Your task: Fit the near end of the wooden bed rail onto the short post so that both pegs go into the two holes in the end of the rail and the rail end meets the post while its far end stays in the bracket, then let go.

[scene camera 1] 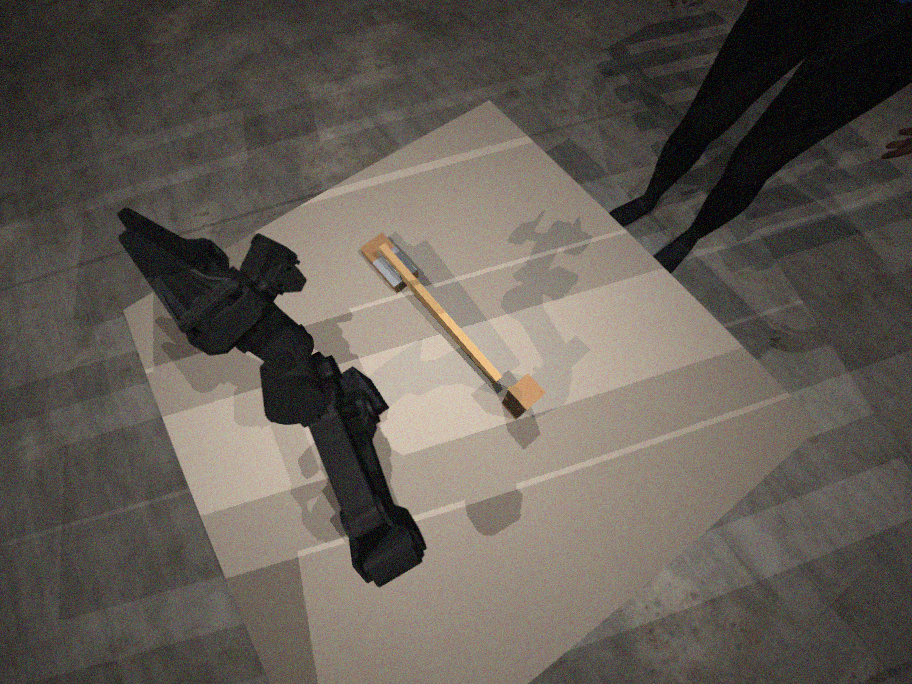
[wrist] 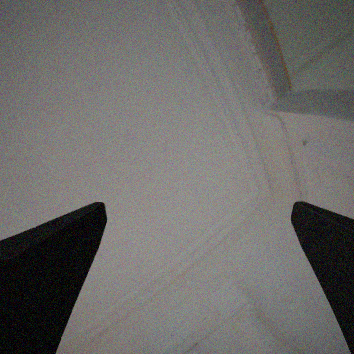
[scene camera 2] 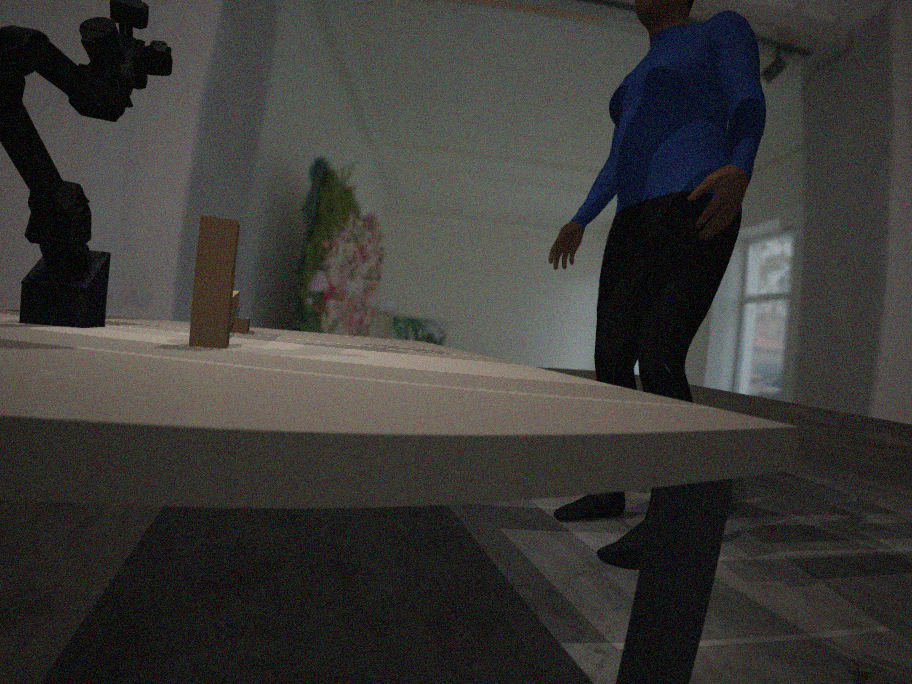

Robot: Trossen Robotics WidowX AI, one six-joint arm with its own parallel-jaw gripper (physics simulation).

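Observation:
The wooden bed rail is a long, thin, light bar. Its far end lies over the bracket, a brown block with grey parts. Its near end stops beside the short post, with a narrow dark gap between them in scene camera 1. The brown post stands upright. The pegs and the holes are too small to make out. My gripper is open and empty, raised high and well away from the rail and post, at the left in scene camera 1.
The pale table bears the post, the bracket and the arm's base. A person in a blue top stands beyond the table edge. The wrist view shows pale wall surfaces behind the fingers.

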